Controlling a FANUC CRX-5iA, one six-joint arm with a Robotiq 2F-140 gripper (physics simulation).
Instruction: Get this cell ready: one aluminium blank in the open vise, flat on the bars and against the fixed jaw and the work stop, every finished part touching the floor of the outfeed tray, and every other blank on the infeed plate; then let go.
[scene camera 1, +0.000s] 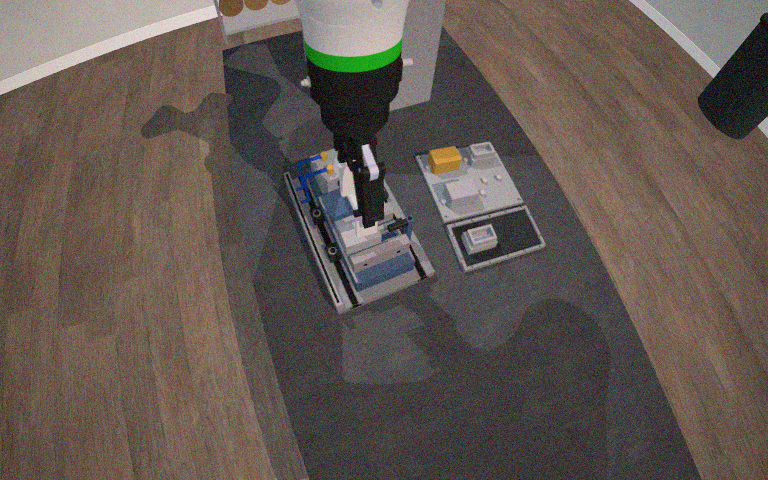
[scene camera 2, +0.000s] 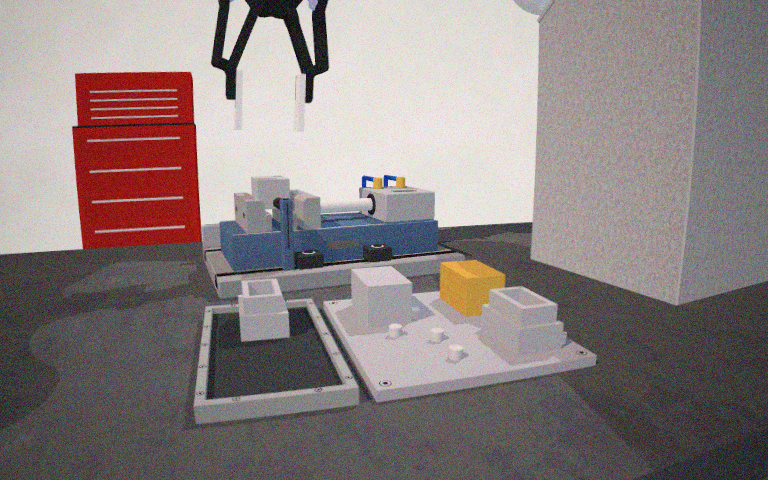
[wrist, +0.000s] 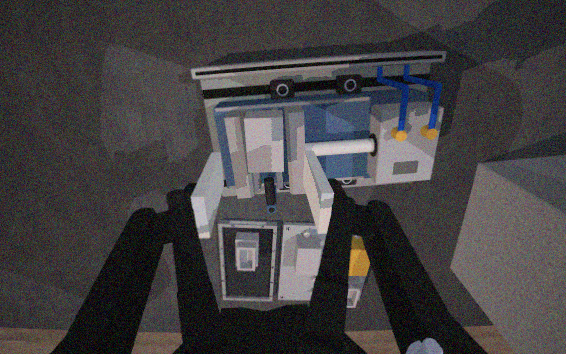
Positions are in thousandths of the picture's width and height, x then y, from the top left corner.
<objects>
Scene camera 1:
my gripper: 467, 443
orange block: 576, 334
infeed plate: 653, 405
fixed jaw: 503, 522
vise: 441, 432
cylinder housing: 426, 380
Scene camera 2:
my gripper: 350, 272
orange block: 605, 595
infeed plate: 541, 761
fixed jaw: 331, 436
vise: 529, 495
moving jaw: 400, 430
blue stop post: 374, 528
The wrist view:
my gripper: 466, 476
infeed plate: 519, 812
fixed jaw: 414, 343
vise: 600, 343
moving jaw: 520, 326
white rod: 635, 411
cylinder housing: 679, 332
</objects>
